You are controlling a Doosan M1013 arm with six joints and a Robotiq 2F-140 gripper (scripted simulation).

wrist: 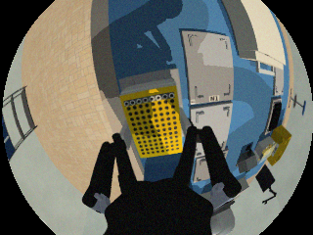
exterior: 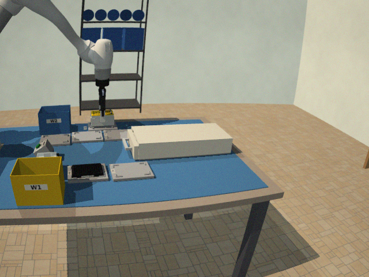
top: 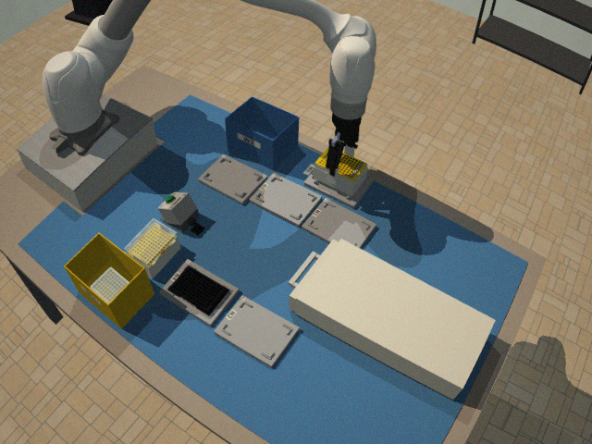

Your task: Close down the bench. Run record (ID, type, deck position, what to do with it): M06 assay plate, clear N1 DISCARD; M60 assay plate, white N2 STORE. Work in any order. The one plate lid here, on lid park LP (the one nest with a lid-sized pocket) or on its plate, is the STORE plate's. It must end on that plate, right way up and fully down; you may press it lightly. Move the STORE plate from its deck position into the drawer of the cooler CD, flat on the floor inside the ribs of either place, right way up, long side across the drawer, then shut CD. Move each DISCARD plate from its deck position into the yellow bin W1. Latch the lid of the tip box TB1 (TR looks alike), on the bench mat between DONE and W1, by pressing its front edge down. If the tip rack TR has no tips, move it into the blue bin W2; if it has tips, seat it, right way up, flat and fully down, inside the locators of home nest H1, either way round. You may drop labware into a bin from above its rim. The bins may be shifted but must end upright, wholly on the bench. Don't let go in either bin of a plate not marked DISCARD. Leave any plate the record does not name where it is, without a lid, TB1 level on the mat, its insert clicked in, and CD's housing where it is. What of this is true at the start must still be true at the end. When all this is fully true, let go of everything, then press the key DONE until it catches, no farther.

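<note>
The tip rack TR lies 1 cm behind my hand and 1 cm to the right of it. From my hand the other things lie so: blue bin W2 (27 cm behind, 1 cm to the left, 3 cm below); then cooler CD (27 cm ahead, 34 cm to the right, 4 cm below); then drawer (22 cm ahead, 34 cm to the right, 5 cm below).
</note>
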